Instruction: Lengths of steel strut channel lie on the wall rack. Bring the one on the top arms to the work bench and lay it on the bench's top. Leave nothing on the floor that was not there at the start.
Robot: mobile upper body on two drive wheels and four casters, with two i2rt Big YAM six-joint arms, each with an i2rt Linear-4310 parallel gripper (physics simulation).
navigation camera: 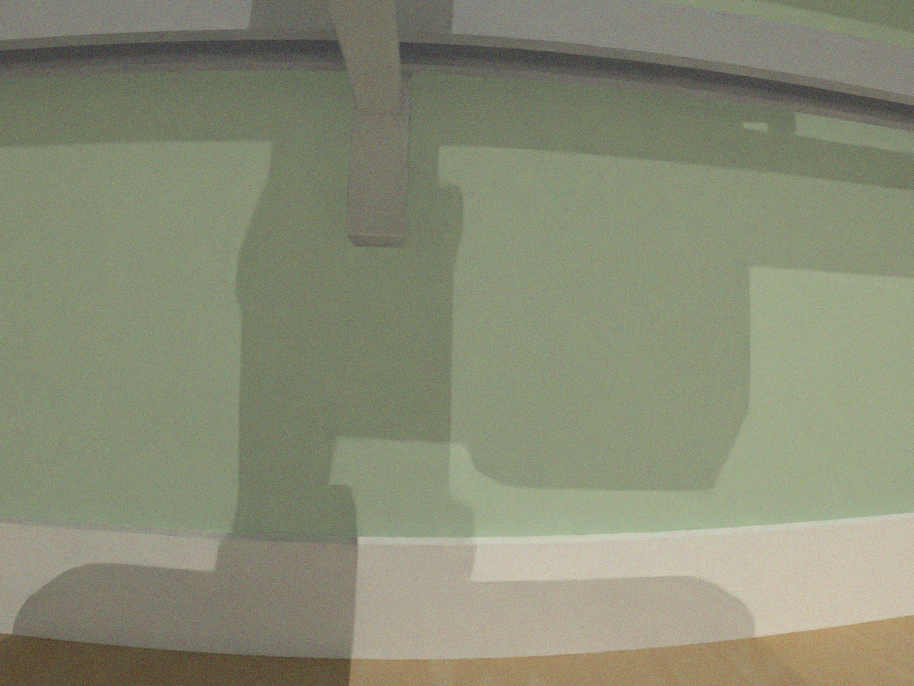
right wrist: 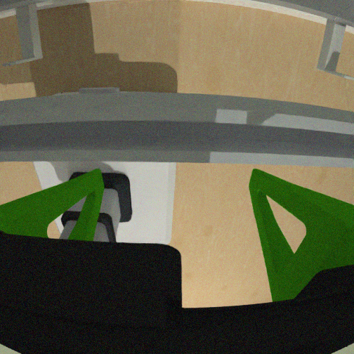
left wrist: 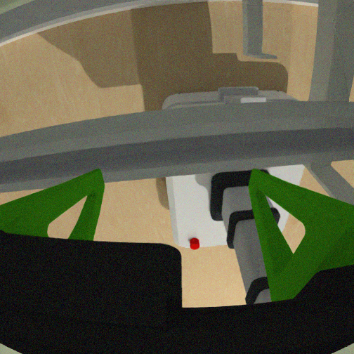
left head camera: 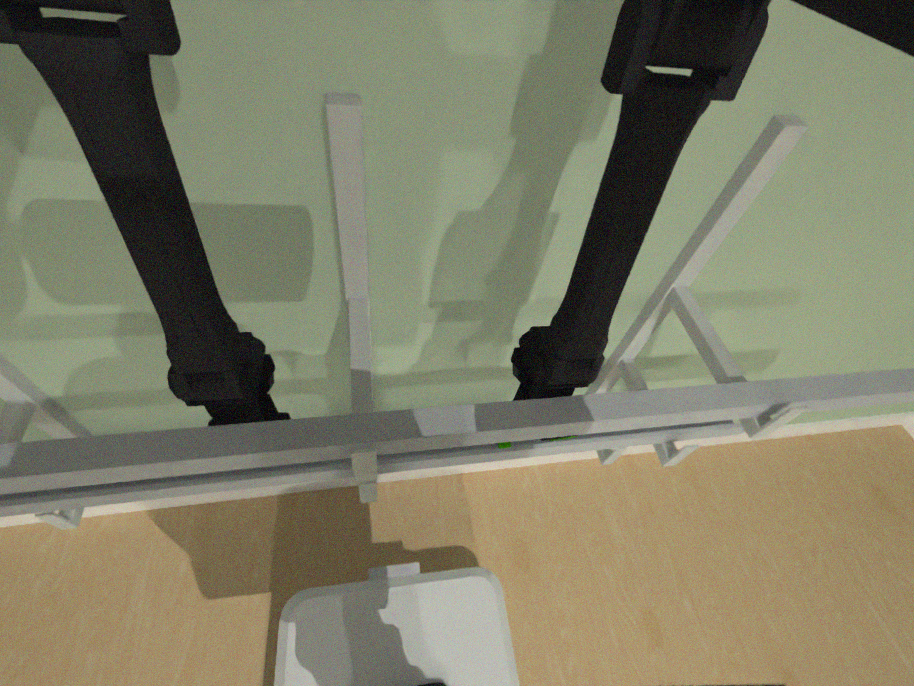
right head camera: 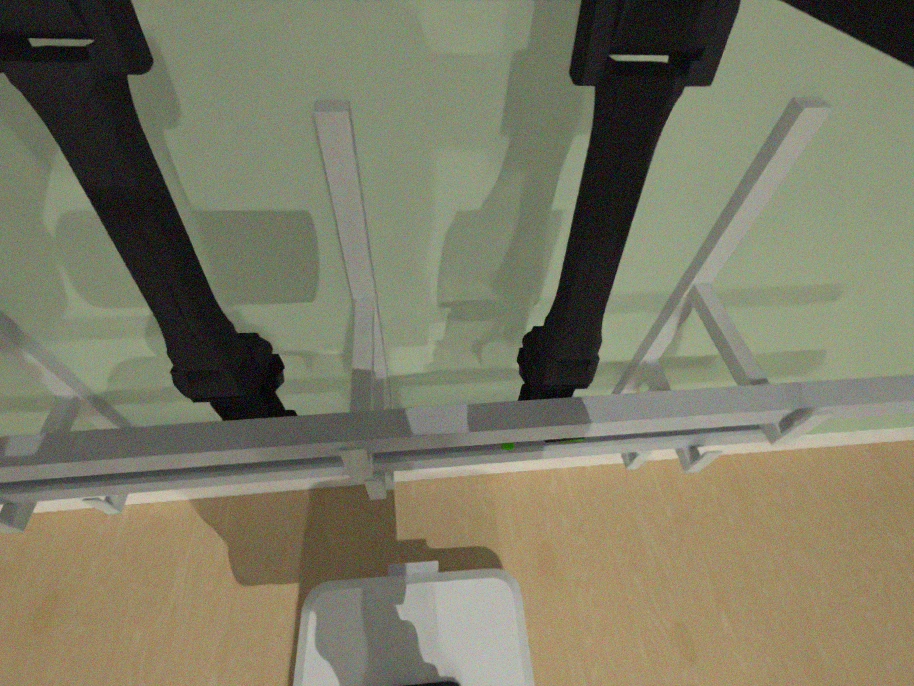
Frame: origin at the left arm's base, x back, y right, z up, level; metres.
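Where they show: right gripper, fingertip midpoint: (left head camera: pixel 524 441) (right head camera: pixel 532 442).
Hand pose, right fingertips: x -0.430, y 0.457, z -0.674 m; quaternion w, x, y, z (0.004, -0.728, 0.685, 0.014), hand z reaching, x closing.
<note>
Each offset is from my right fingertips to the top centre of the thing. "spot": to the spot under its first point. Level surfaces: height alone.
The top strut @(spot: dx +0.063, dy -0.362, dz +0.213 m) (left head camera: pixel 295 435) (right head camera: pixel 221 437) (left wrist: pixel 150 120) (right wrist: pixel 160 107) is a long grey channel lying across the arms of the wall rack (left head camera: pixel 346 191) (right head camera: pixel 339 162) (navigation camera: pixel 378 177). My left gripper (left wrist: pixel 176 177) is open and empty; in the head views the strut hides its fingers. My right gripper (right wrist: pixel 176 177) is open and empty; green bits of its fingers show past the strut in both head views. In each wrist view the strut crosses just beyond the fingertips, not between them. The work bench does not show.
Another grey strut @(spot: dx +0.017, dy -0.459, dz -0.027 m) (left head camera: pixel 258 478) (right head camera: pixel 243 478) lies lower on the rack, partly hidden by the top one. Rack arms stick out below, one ending near my white base (left head camera: pixel 457 627) (right head camera: pixel 472 627) (left wrist: pixel 195 220) (right wrist: pixel 150 210). The green wall (navigation camera: pixel 590 332) meets a wooden floor @(dz -0.736 m) (left head camera: pixel 627 553).
</note>
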